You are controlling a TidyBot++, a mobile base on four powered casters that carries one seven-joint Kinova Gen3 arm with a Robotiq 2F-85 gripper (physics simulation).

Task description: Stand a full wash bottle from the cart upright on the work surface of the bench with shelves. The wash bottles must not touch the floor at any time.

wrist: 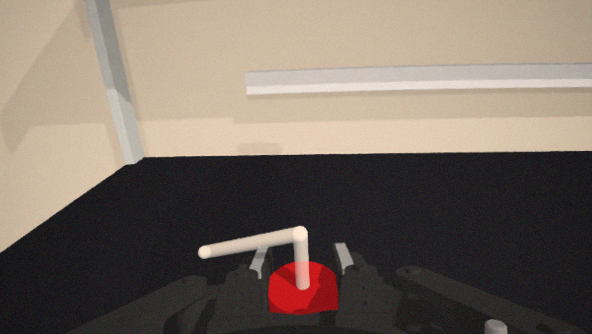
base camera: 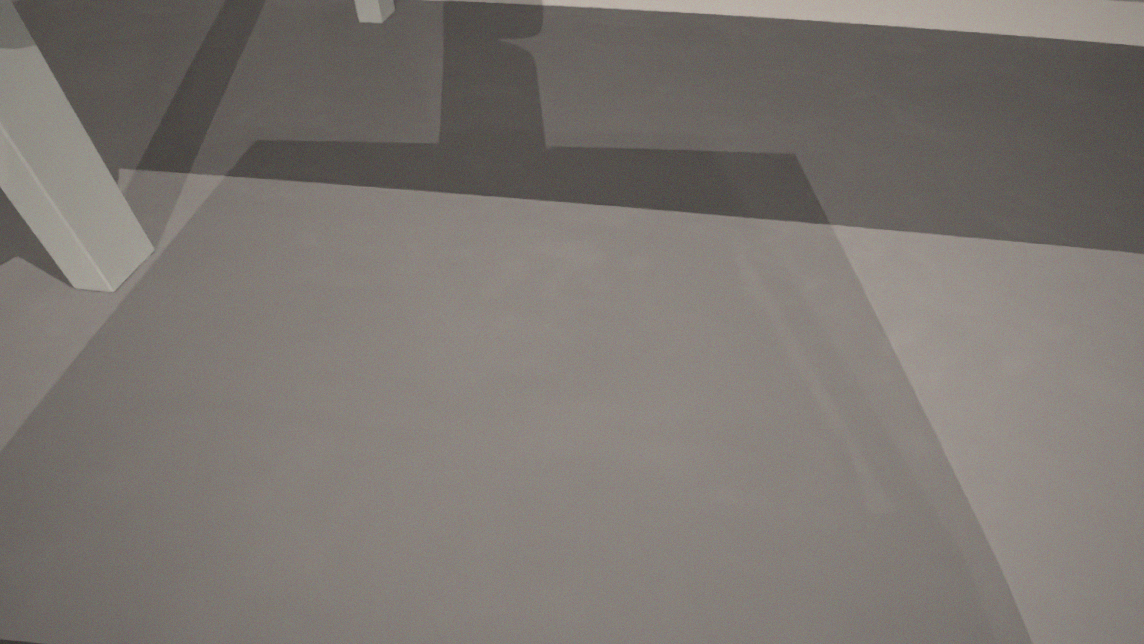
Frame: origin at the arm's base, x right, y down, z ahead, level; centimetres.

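Seen in the pictures: gripper, between the fingertips: [wrist: 302,263].
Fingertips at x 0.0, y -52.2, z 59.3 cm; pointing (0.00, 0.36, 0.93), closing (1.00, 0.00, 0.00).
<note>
Offsets run from my fingertips to a thing's middle. "*": to the spot under its first point. Level surfaces: height alone.
A wash bottle with a red cap @[* dx -0.7, dy -0.9, dz -2.9 cm] [wrist: 287,292] and a bent white spout @[dx -2.3, dy -2.7, dz -1.9 cm] [wrist: 250,242] is between the fingers of my gripper [wrist: 302,263] at the bottom middle of the wrist view. My gripper is shut on it. The spout points left. The bottle's body below the cap is hidden, so its fill and its base do not show. The black work surface @[dy +15.6 cm] [wrist: 360,195] of the bench stretches behind and around the bottle in the wrist view. Whether the bottle touches that surface cannot be seen.
A grey upright post [wrist: 117,100] stands at the surface's back left corner. A pale horizontal bar [wrist: 420,79] runs along the wall above the back edge. A small grey cylindrical top [wrist: 496,327] shows at the bottom right. In the base view, a bench leg @[* dx -40.6, dy +83.7, dz -9.3 cm] [base camera: 88,192] stands at the left.
</note>
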